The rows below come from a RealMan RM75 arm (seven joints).
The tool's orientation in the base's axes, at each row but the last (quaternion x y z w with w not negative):
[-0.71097, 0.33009, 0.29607, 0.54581]
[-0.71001, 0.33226, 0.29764, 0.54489]
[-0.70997, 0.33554, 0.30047, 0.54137]
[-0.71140, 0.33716, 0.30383, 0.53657]
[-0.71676, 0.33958, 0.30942, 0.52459]
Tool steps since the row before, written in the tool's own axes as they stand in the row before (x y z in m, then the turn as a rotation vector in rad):
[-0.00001, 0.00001, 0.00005, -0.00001, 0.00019, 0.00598]
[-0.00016, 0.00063, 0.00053, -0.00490, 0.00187, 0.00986]
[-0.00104, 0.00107, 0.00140, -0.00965, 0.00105, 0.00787]
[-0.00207, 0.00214, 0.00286, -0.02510, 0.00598, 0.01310]
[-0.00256, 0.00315, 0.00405, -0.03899, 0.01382, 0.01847]
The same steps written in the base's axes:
[-0.00002, 0.00005, -0.00001, -0.00052, 0.00578, -0.00147]
[-0.00063, 0.00042, -0.00036, -0.00504, 0.00996, 0.00051]
[-0.00156, 0.00131, -0.00011, -0.00708, 0.00890, 0.00519]
[-0.00314, 0.00267, -0.00024, -0.02050, 0.01536, 0.01345]
[-0.00439, 0.00362, -0.00070, -0.03536, 0.02107, 0.01893]

